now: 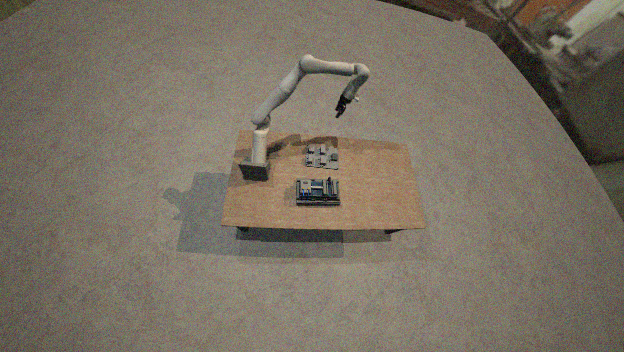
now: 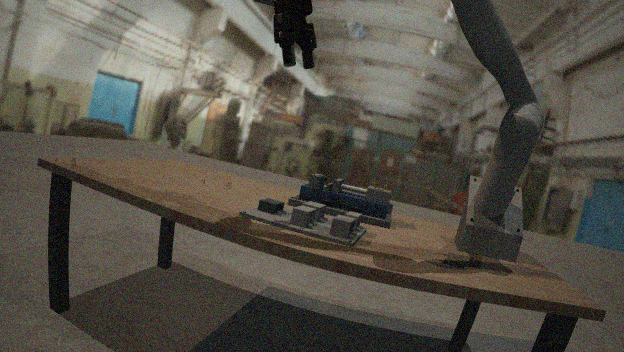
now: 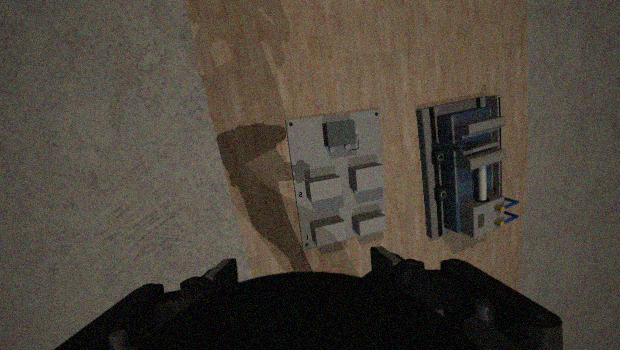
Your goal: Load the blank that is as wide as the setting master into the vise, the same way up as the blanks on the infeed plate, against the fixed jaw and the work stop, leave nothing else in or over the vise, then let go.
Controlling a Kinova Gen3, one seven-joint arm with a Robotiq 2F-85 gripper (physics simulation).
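Places are measured from the arm's base along level axes (x back, y left, z down), in metres.
Pixels of known places: gripper, fingertip midpoint: (image 1: 336,113) (image 2: 300,67) (image 3: 304,268); arm's base, origin of the base link: (image 1: 258,162) (image 2: 488,204).
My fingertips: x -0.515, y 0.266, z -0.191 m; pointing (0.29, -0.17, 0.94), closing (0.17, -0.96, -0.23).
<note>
Ahead of a thing's pixels: the offset from my fingertips to its middle. "pt": to the spot under its first point. Level surfaces: height alone.
The infeed plate {dx +0.053, dy -0.148, dz +0.319 m} (image 1: 327,150) (image 2: 280,222) (image 3: 305,145) lies on the table and bears several light grey blanks, among them one blank {dx +0.050, dy -0.103, dz +0.297 m} (image 3: 325,190) by the mark 2 and one blank {dx +0.138, dy -0.092, dz +0.297 m} (image 3: 329,232) by the mark 1. A darker grey-green block {dx -0.039, dy -0.159, dz +0.302 m} (image 1: 334,157) (image 2: 271,205) (image 3: 340,134) sits at the plate's other end; I cannot tell whether it is the setting master. The vise {dx +0.112, dy -0.436, dz +0.273 m} (image 1: 317,190) (image 2: 345,200) (image 3: 455,200) stands beside the plate. A thin pale strip shows between its jaws; what it is stays unclear. My gripper (image 1: 338,116) (image 2: 298,66) (image 3: 304,268) is open and empty, high above the table.
The wooden table {dz +0.323 m} (image 1: 375,200) (image 2: 165,180) (image 3: 400,50) carries the arm's base (image 1: 255,171) (image 2: 489,242) at one end. Blue bent fittings {pt dx +0.188, dy -0.475, dz +0.215 m} (image 3: 510,202) stick out from the vise's end block. The arm's shadow falls across the table beside the infeed plate.
</note>
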